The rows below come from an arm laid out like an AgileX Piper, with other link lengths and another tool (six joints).
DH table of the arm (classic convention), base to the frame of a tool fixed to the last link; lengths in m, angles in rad. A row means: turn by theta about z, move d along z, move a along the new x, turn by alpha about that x. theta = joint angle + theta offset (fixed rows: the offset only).
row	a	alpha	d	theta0
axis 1	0	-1.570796	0.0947	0
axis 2	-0.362	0	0	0.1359
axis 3	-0.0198	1.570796	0	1.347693
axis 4	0	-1.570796	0.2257	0
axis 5	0	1.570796	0	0
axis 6	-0.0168	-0.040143	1.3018	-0.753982
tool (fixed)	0	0	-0.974	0
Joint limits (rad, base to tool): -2.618..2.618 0..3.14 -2.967..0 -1.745..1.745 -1.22..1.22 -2.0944..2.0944
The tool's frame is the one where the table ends.
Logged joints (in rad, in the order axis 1, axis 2, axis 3, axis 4, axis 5, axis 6), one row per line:
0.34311 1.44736 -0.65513 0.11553 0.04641 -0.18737
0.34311 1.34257 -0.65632 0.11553 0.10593 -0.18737
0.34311 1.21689 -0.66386 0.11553 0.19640 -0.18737
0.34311 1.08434 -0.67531 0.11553 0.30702 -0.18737
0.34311 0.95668 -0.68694 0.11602 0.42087 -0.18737
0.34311 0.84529 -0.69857 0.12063 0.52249 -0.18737
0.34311 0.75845 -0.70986 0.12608 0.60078 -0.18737
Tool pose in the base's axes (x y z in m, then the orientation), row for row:
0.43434 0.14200 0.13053 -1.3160 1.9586 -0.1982
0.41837 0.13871 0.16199 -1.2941 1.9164 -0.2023
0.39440 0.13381 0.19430 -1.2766 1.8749 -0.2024
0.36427 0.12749 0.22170 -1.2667 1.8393 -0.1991
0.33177 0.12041 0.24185 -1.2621 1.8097 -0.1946
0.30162 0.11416 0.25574 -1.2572 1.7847 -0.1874
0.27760 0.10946 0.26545 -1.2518 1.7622 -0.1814
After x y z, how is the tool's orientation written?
As a rotation vector, in radians.
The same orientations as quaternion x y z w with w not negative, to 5 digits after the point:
-0.51469 0.76601 -0.07752 0.37724
-0.51126 0.75711 -0.07992 0.39877
-0.50905 0.74762 -0.08071 0.41884
-0.50878 0.73876 -0.07997 0.43472
-0.50974 0.73091 -0.07860 0.44694
-0.51019 0.72426 -0.07605 0.45757
-0.51021 0.71824 -0.07394 0.46728

